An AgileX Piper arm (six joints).
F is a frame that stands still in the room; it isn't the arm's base.
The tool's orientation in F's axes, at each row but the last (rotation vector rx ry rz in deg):
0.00 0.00 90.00
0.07 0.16 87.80
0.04 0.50 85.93
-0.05 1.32 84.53
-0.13 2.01 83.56
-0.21 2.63 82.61
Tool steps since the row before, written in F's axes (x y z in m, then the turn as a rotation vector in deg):
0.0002 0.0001 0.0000 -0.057 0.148 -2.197
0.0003 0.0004 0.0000 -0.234 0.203 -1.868
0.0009 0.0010 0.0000 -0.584 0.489 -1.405
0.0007 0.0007 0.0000 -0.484 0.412 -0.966
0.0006 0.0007 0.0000 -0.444 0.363 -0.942
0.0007 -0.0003 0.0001 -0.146 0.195 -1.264
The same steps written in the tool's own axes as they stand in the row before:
0.0001 -0.0002 0.0000 0.148 0.057 -2.197
0.0004 -0.0003 0.0000 0.196 0.237 -1.868
0.0011 -0.0008 0.0000 0.454 0.609 -1.406
0.0008 -0.0006 0.0000 0.380 0.508 -0.967
0.0008 -0.0005 0.0000 0.335 0.463 -0.943
-0.0002 -0.0007 0.0001 0.217 0.138 -1.261

